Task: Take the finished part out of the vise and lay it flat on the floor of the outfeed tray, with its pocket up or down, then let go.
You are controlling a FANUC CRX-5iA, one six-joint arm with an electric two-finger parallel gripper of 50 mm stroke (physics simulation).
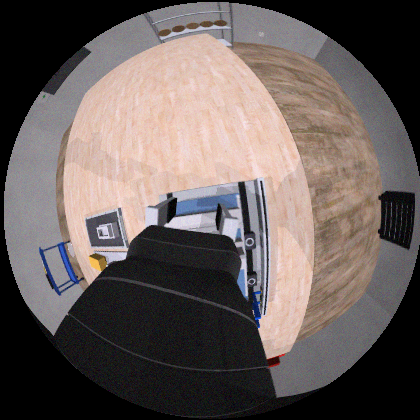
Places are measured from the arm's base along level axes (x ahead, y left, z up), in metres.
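Pixels of known places: gripper, fingertip midpoint: [195,208].
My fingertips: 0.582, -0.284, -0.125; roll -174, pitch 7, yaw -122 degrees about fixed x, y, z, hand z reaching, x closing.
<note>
Behind a point stands the place of what it marks, as x, y, z.
My gripper [195,208] {0.582, -0.284, -0.125} is open, its two dark-padded fingers wide apart with nothing between them. Below and between the fingers is pale grey metal of what looks like the vise [192,221] {0.569, -0.272, -0.128}, with blue surfaces behind it. The arm's black body hides much of this area, and I cannot make out a part in the vise. A dark-floored tray [119,240] {0.589, -0.043, -0.218} with a light rim is at the left, apart from the gripper. In it sits a small pale square piece [105,231] {0.625, -0.023, -0.198} with a recess showing.
A light frame with a black rail [244,205] {0.553, -0.347, -0.204} and round fittings runs along the right of the vise area. A yellow block [97,262] {0.561, 0.066, -0.181} is near the tray. A blue cart [76,265] stands at the left edge, a wire shelf [232,25] at the back.
</note>
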